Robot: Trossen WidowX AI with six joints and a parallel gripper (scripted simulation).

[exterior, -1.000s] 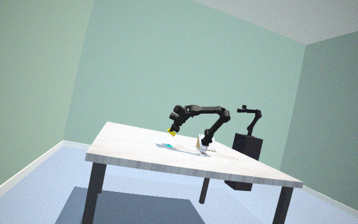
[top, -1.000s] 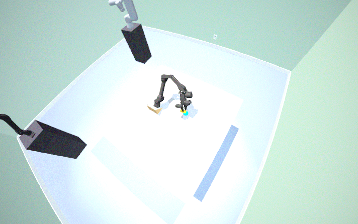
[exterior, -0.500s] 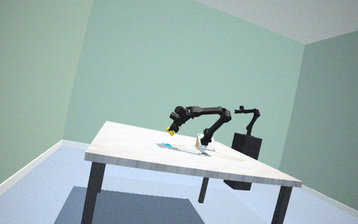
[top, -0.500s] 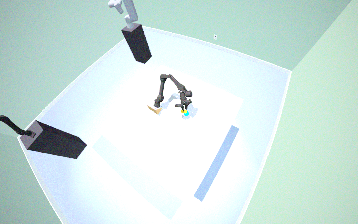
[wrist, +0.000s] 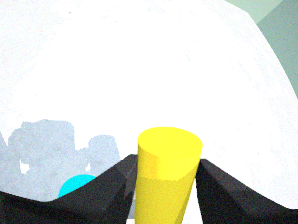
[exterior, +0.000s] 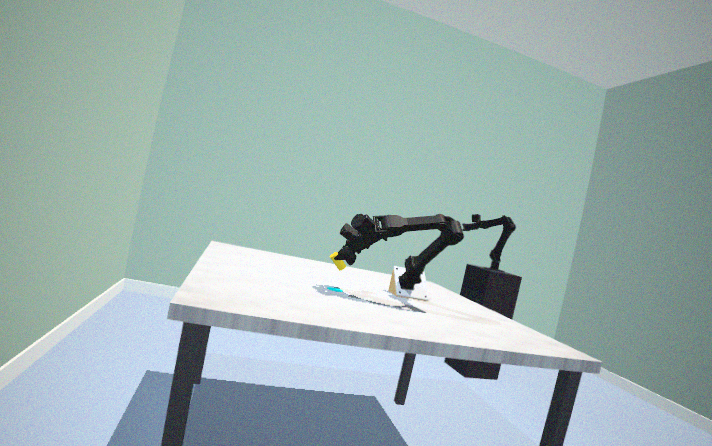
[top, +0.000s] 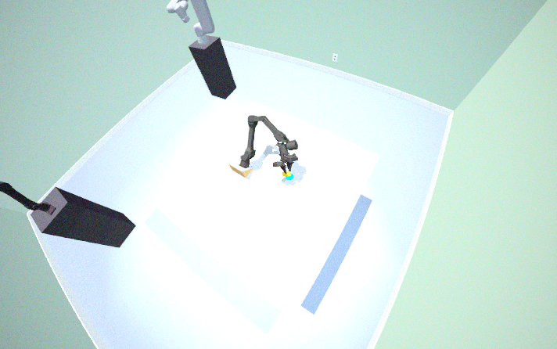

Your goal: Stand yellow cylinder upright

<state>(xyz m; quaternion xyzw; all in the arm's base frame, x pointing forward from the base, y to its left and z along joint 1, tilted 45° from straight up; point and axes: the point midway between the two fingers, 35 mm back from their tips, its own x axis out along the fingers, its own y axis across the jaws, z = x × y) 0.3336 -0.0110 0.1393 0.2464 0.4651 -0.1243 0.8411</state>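
The cyan circle is 12 cm below my gripper tip, 3 cm to the left of it and 1 cm behind it. Also, from my gripper tip: yellow cylinder (2 cm below, 1 cm behind).
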